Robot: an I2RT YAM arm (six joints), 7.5 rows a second.
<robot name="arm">
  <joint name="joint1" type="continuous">
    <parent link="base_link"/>
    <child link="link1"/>
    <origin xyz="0 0 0.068"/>
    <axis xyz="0 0 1"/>
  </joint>
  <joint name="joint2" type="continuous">
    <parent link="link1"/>
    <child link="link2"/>
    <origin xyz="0.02 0.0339 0.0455" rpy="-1.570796 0 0"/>
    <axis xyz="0 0 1"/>
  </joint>
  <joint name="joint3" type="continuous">
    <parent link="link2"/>
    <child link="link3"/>
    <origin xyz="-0.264 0 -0.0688" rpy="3.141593 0 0"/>
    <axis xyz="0 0 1"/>
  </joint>
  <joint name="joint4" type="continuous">
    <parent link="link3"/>
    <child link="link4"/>
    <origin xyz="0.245 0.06 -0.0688"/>
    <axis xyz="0 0 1"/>
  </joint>
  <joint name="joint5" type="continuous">
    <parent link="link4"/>
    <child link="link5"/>
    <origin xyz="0.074 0.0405 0.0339" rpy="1.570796 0 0"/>
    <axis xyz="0 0 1"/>
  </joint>
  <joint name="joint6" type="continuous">
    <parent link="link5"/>
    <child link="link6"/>
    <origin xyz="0.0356 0 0.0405" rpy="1.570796 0 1.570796"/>
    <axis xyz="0 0 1"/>
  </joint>
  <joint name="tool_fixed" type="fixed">
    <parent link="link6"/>
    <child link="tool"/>
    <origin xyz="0 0 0" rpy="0 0 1.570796"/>
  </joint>
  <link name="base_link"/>
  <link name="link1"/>
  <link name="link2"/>
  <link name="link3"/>
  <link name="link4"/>
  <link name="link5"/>
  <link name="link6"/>
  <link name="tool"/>
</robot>
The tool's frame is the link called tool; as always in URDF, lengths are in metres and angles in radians. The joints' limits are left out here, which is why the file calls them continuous.
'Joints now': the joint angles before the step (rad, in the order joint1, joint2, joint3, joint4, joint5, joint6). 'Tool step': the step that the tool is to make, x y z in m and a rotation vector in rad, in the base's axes. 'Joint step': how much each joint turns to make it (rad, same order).
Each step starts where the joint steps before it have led.
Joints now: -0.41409 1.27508 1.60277 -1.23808 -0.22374 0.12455
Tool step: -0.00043 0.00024 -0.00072 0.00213 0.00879 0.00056
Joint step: 0.00039 0.00076 -0.00001 -0.00838 0.00115 -0.00113
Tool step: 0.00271 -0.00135 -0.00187 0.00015 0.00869 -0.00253
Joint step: 0.00000 0.00955 -0.00001 0.00154 0.00420 -0.00001
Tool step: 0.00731 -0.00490 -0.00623 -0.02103 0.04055 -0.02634
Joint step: -0.00001 0.02860 0.00002 -0.00003 0.04424 0.00038
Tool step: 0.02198 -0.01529 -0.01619 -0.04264 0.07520 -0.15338
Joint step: -0.00039 0.07935 0.00002 0.03660 0.14305 0.08849
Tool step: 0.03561 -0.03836 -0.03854 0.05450 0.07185 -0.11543
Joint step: -0.06637 0.16096 -0.00006 0.07405 0.00917 0.05151
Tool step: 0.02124 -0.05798 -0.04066 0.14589 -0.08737 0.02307
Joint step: -0.13923 0.15641 0.00003 0.14571 -0.22584 -0.06561
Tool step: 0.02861 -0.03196 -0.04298 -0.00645 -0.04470 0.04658
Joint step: -0.02823 0.14535 0.00001 0.16937 -0.05378 -0.05837
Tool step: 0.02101 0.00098 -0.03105 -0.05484 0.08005 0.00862
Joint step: 0.04042 0.08431 -0.00038 0.04843 0.09574 -0.01450
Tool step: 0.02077 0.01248 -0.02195 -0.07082 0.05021 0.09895
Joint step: 0.05685 0.05874 -0.00038 0.04235 0.05952 -0.07706
